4 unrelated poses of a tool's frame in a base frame.
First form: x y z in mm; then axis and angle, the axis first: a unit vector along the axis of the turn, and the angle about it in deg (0 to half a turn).
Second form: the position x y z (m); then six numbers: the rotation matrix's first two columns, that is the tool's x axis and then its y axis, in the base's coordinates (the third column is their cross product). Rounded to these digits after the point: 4 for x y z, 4 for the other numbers.
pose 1, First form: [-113.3, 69.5, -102.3, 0.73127, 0.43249, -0.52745, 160.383]
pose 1, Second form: [-0.1133, 0.0695, -0.1023, 0.0965, 0.4371, -0.8942, 0.7913, -0.5787, -0.1975]
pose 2, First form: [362.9, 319.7, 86.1, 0.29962, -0.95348, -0.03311, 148.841]
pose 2, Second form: [0.3629, 0.3197, 0.0861, -0.6891, -0.5473, 0.4749, -0.5130, 0.8314, 0.2136]
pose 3, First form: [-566.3, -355.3, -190.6, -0.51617, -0.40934, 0.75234, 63.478]
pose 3, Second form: [-0.5663, -0.3553, -0.1906, 0.5940, 0.7901, 0.1513, -0.5562, 0.5393, -0.6323]
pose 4, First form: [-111.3, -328.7, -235.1, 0.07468, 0.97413, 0.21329, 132.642]
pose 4, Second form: [-0.1113, -0.3287, -0.2351, -0.6681, 0.2789, -0.6899, -0.0349, 0.9143, 0.4035]
